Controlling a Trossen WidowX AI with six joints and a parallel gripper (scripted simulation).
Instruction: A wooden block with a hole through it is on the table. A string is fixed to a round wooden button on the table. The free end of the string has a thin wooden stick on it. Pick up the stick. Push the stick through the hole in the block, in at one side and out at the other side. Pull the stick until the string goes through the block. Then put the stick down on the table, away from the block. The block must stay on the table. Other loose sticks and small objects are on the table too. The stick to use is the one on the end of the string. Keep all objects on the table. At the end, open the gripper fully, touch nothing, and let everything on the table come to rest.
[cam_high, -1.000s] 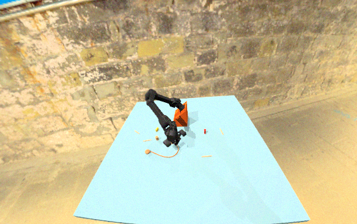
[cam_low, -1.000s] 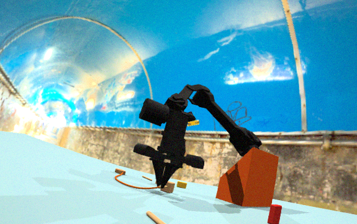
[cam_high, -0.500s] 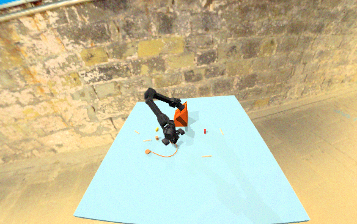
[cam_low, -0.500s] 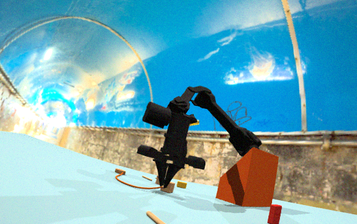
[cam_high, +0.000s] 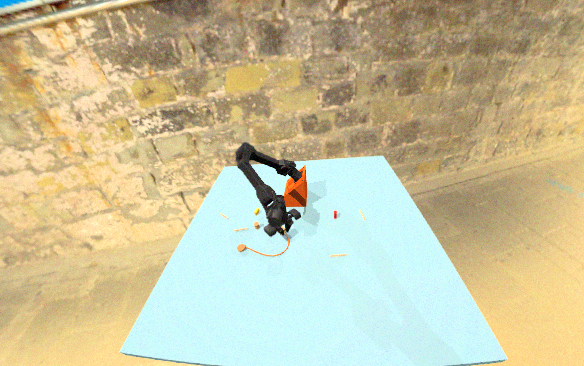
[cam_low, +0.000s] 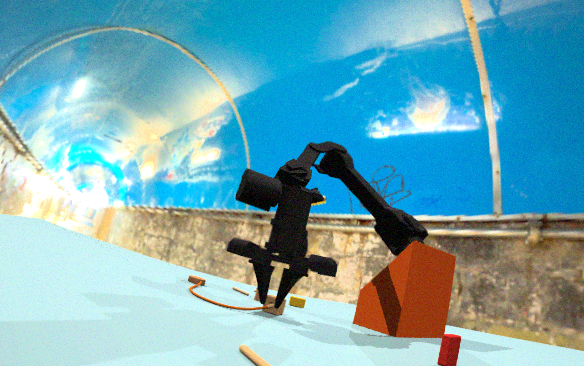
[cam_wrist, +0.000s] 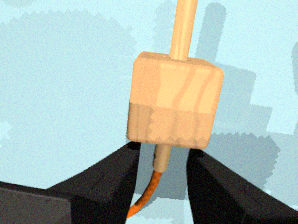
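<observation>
Right now my gripper tip is 1 cm past the thin wooden stick and 1 cm to the left of it. The rest, counted from my gripper tip: round wooden button (9 cm ahead, 21 cm to the right, 1 cm below); wooden block (2 cm behind, 2 cm to the right); yellow piece (16 cm behind, 19 cm to the right).
</observation>
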